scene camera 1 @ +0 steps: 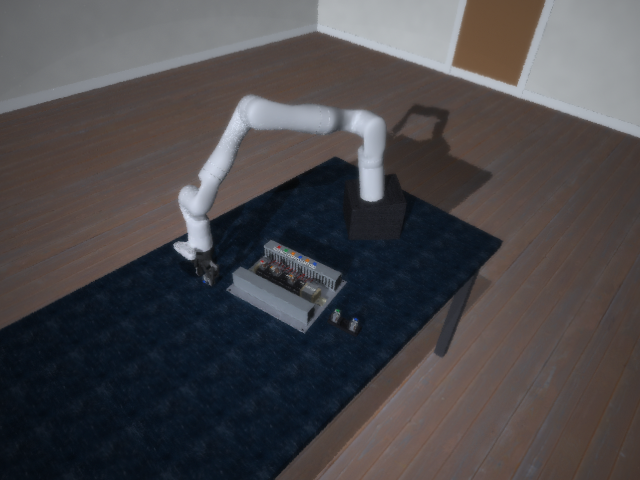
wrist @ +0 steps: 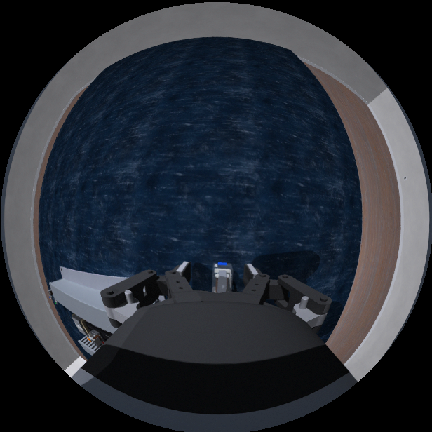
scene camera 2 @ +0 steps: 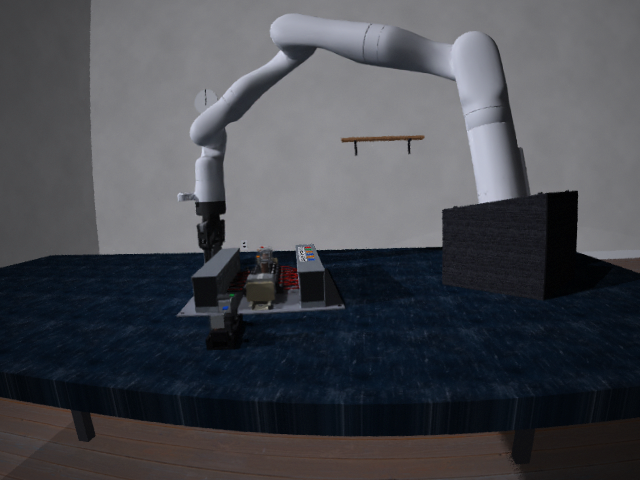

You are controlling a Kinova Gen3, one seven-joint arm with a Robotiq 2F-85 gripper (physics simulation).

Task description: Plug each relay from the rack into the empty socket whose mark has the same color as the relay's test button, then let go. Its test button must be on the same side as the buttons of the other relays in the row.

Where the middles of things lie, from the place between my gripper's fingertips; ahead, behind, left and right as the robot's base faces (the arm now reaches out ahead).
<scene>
Right now my hand is 23 cm to the right of the grey panel (scene camera 2: 288, 302), 15 cm past it and 1 cm above it.
</scene>
